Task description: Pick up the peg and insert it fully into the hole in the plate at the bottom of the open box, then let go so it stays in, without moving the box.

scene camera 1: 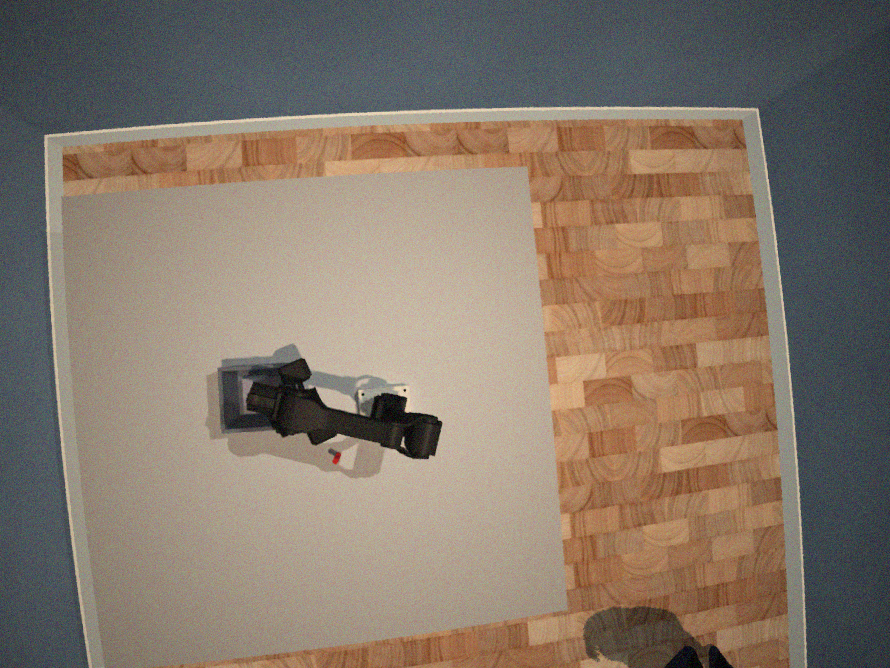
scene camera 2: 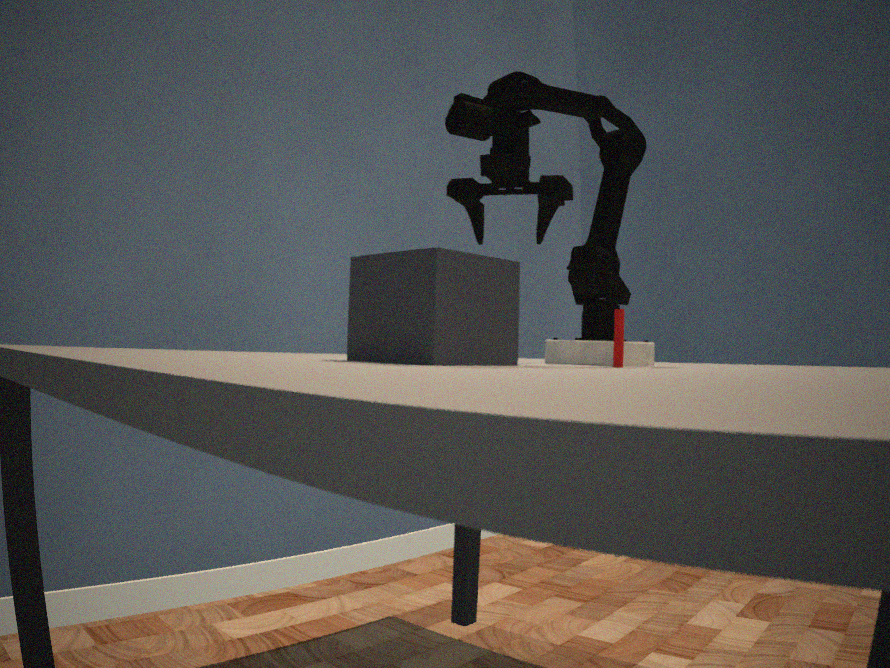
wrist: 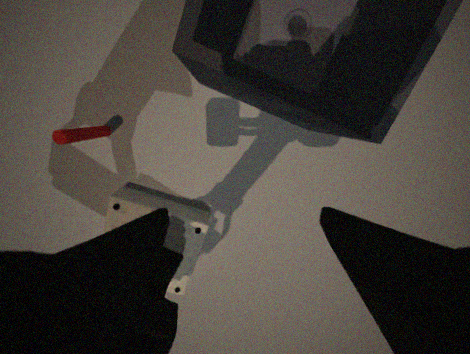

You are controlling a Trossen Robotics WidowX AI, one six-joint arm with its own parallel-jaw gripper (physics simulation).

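Where they show: gripper, fingertip midpoint: (scene camera 2: 509,244) (wrist: 245,215); arm's base, origin of the base link: (scene camera 1: 392,407) (scene camera 2: 600,341) (wrist: 155,263).
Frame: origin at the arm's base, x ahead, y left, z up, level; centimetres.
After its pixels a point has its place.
A red peg (scene camera 1: 336,458) {y 13.2, x 13.7, z 3.7 cm} (scene camera 2: 618,337) {y 14.2, x 14.5, z 0.3 cm} (wrist: 82,134) {y 13.3, x 14.3, z 1.9 cm} stands upright on the table, apart from the box and near the arm's base. The dark grey open box (scene camera 1: 230,420) {y 4.5, x 40.4, z 5.4 cm} (scene camera 2: 434,309) {y 7.0, x 41.1, z 2.6 cm} (wrist: 340,106) {y -9.3, x 29.7, z 3.6 cm} stands on the table. In the wrist view the plate (wrist: 325,20) {y -3.9, x 35.9, z 2.0 cm} with its round hole (wrist: 297,24) {y -1.9, x 35.0, z 0.4 cm} shows at the bottom of the box, partly in shadow. My gripper (scene camera 2: 509,240) {y -3.1, x 19.0, z 13.9 cm} (wrist: 245,215) {y -3.1, x 19.0, z 13.9 cm} is open and empty, with its fingers pointing down, higher than the box's rim. In scene camera 1 the arm hides the fingers and part of the box.
The arm's pale base plate (scene camera 1: 370,394) {y -3.3, x 6.0, z 0.0 cm} (scene camera 2: 575,352) {y 1.5, x 8.5, z -1.9 cm} (wrist: 130,207) {y 6.2, x 7.0, z -0.1 cm} sits on the light table (scene camera 1: 179,273) {y -32.8, x 59.3, z -3.8 cm} (scene camera 2: 237,366) {y 17.8, x 70.6, z -3.8 cm}, near the peg. The arm casts shadows around the box and the peg. In scene camera 1 part of a dark figure (scene camera 1: 697,657) shows at the bottom right, off the table.
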